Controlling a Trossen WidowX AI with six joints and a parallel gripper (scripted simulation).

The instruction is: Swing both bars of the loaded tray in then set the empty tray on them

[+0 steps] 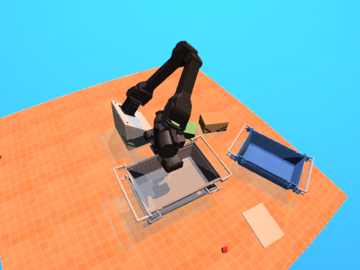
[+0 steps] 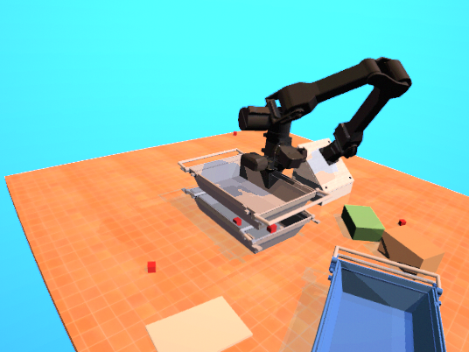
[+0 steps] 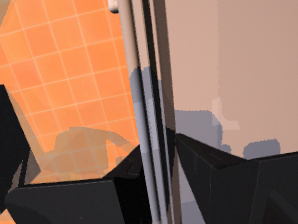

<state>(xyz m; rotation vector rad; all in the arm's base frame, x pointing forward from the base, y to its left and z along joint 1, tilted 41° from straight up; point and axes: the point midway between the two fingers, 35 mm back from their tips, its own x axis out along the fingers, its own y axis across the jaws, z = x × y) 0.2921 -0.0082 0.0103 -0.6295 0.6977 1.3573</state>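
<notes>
Now: the grey tray 80 mm ahead of my gripper tip, 30 mm above it and 10 mm to the right of it. Also, from my gripper tip: brown box: 360 mm to the left, 110 mm behind, 50 mm below; then red cube: 370 mm ahead, 80 mm below, 10 mm to the left; then green box: 210 mm to the left, 160 mm behind, 60 mm below.
</notes>
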